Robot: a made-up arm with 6 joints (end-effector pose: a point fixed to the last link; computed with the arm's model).
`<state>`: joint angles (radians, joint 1 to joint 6).
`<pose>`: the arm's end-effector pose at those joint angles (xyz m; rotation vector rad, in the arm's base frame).
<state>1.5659 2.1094 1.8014 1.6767 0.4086 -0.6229</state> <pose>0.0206 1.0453 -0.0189 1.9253 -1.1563 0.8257</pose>
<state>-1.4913 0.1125 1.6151 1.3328 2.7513 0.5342</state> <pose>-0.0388 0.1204 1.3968 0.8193 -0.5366 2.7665</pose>
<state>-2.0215 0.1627 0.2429 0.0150 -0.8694 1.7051</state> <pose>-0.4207 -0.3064 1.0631 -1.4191 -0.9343 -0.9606</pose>
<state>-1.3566 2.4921 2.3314 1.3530 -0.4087 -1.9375</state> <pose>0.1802 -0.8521 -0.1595 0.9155 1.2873 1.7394</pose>
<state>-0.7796 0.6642 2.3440 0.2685 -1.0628 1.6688</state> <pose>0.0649 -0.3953 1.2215 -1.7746 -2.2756 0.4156</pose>
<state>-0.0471 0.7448 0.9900 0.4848 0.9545 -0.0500</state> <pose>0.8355 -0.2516 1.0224 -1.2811 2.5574 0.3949</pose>
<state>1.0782 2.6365 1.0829 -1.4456 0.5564 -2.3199</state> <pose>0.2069 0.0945 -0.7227 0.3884 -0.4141 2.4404</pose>
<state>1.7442 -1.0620 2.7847 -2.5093 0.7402 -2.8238</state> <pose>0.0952 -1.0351 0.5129 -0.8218 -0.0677 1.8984</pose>
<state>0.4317 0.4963 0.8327 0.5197 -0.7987 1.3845</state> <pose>0.6966 0.0621 1.1774 -0.0753 -2.0122 0.8836</pose>
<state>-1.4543 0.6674 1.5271 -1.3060 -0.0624 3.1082</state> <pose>-0.0247 -0.8494 1.0044 -2.2752 -1.7476 0.7239</pose>
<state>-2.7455 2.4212 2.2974 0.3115 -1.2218 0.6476</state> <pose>-0.8669 -0.1187 -0.2218 -1.8234 0.2712 -2.5364</pose>
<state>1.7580 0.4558 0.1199 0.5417 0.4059 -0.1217</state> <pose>0.0969 0.7195 0.9303 1.9658 -0.9161 0.0900</pose>
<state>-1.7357 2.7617 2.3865 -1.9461 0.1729 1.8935</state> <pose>-0.0478 -0.5406 -0.7570 1.5178 1.3017 1.8693</pose>
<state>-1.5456 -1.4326 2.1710 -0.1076 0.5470 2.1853</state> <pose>-0.2738 1.0433 0.1834 0.2111 -0.6146 -0.7938</pose>
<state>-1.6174 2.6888 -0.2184 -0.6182 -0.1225 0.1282</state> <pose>-0.1930 0.0558 -0.3644 -0.8996 1.7291 -1.8820</pose>
